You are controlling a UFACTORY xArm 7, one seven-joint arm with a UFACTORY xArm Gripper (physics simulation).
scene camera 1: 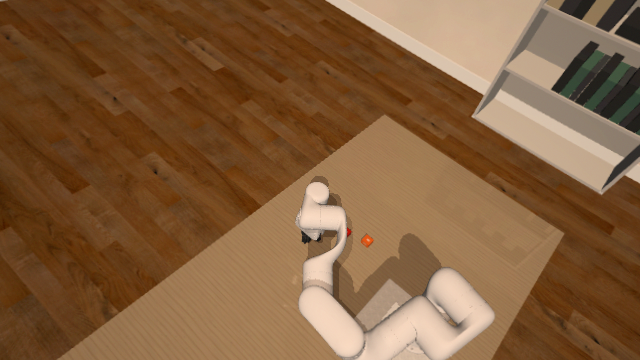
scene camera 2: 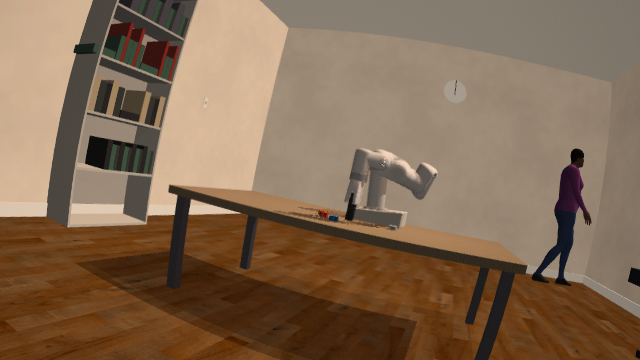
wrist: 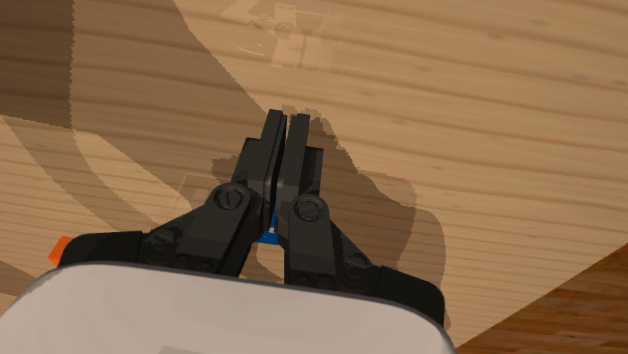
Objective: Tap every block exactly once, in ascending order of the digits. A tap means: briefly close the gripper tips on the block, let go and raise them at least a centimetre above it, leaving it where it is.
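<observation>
My gripper (scene camera 1: 311, 240) (scene camera 2: 350, 218) (wrist: 288, 139) is shut and empty, its tips low over the table. In the wrist view a blue block (wrist: 270, 239) shows in part through the gap between the finger links, behind the fingers. In scene camera 2 the blue block (scene camera 2: 333, 218) stands left of the tips, apart from them; scene camera 1 does not show it. A red block (scene camera 1: 348, 232) is partly hidden by the arm. An orange block (scene camera 1: 367, 240) (wrist: 61, 250) lies beside it. In scene camera 2 the red and orange blocks overlap. No digits are readable.
A small pale object (scene camera 2: 393, 227) stands on the table (scene camera 1: 215, 285) (scene camera 2: 450, 242), right of the gripper in scene camera 2; I cannot tell what it is. The arm's pale base (scene camera 2: 382, 218) stands behind. A bookshelf (scene camera 2: 64, 150) and a person (scene camera 2: 571, 187) are off the table.
</observation>
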